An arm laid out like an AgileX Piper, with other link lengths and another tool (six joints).
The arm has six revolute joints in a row. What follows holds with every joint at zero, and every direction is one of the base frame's. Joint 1 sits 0.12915 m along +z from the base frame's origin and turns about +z. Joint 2 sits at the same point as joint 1 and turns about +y. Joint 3 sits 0.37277 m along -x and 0.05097 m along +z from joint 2 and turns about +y. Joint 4 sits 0.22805 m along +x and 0.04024 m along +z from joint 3 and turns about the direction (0.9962, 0, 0.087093). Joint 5 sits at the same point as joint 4 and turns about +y. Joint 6 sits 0.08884 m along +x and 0.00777 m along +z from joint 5 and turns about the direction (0.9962, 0, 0.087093). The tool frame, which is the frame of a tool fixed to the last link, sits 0.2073 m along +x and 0.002 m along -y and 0.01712 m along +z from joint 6; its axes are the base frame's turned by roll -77.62, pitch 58.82 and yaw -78.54 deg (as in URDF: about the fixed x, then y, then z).
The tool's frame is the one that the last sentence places.
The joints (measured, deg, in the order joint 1, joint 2, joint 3, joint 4, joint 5, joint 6), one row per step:
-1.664 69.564 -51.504 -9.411 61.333 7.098
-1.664 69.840 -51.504 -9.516 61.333 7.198
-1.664 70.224 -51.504 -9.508 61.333 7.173
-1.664 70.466 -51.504 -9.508 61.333 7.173
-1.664 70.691 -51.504 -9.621 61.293 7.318
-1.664 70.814 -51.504 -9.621 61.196 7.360
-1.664 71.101 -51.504 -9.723 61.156 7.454
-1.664 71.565 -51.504 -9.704 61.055 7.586
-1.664 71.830 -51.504 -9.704 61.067 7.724
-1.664 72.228 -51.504 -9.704 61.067 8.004
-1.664 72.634 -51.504 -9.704 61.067 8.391
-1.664 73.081 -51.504 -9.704 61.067 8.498
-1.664 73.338 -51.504 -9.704 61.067 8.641
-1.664 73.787 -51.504 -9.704 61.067 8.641
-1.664 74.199 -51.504 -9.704 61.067 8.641
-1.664 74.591 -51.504 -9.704 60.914 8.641
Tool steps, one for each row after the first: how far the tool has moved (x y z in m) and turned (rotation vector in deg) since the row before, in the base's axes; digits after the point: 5 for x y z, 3 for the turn. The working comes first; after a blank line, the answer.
Tool pose at each row, in the base's axes (x y z in m, rotation vector in deg; the steps are taken from these numbers as rounded here):
0.22511 -0.05113 0.18097 -36.042 160.328 -16.844
0.22536 -0.05161 0.17996 -36.043 160.609 -16.892
0.22570 -0.05158 0.17844 -36.194 160.969 -16.779
0.22590 -0.05159 0.17748 -36.270 161.199 -16.712
0.22630 -0.05209 0.17672 -36.193 161.401 -16.787
0.22688 -0.05206 0.17635 -36.162 161.430 -16.765
0.22732 -0.05251 0.17533 -36.171 161.679 -16.815
0.22819 -0.05241 0.17358 -36.107 162.050 -16.662
0.22833 -0.05242 0.17250 -35.993 162.345 -16.568
0.22862 -0.05242 0.17090 -35.714 162.787 -16.422
0.22890 -0.05242 0.16927 -35.281 163.259 -16.262
0.22920 -0.05243 0.16747 -35.264 163.709 -16.129
0.22936 -0.05243 0.16643 -35.135 163.985 -16.042
0.22965 -0.05244 0.16462 -35.273 164.414 -15.921
0.22990 -0.05244 0.16296 -35.400 164.806 -15.809
0.23090 -0.05241 0.16152 -35.508 165.026 -15.728

0.00025 -0.00048 -0.00101 -0.068 0.264 -0.071
0.00034 0.00003 -0.00152 0.013 0.387 0.022
0.00020 -0.00001 -0.00096 0.007 0.242 0.000
0.00040 -0.00050 -0.00076 -0.067 0.167 -0.104
0.00058 0.00003 -0.00037 0.015 0.021 -0.025
0.00044 -0.00045 -0.00102 -0.066 0.235 -0.058
0.00087 0.00010 -0.00175 0.065 0.343 -0.115
0.00014 -0.00001 -0.00108 0.040 0.255 -0.134
0.00029 0.00000 -0.00160 0.076 0.355 -0.269
0.00028 0.00000 -0.00163 0.099 0.346 -0.372
0.00030 -0.00001 -0.00180 0.036 0.431 -0.103
0.00016 0.00000 -0.00104 0.038 0.234 -0.138
0.00029 -0.00001 -0.00181 0.013 0.449 0.000
0.00025 0.00000 -0.00166 0.012 0.411 0.000
0.00100 0.00003 -0.00144 0.015 0.241 0.025

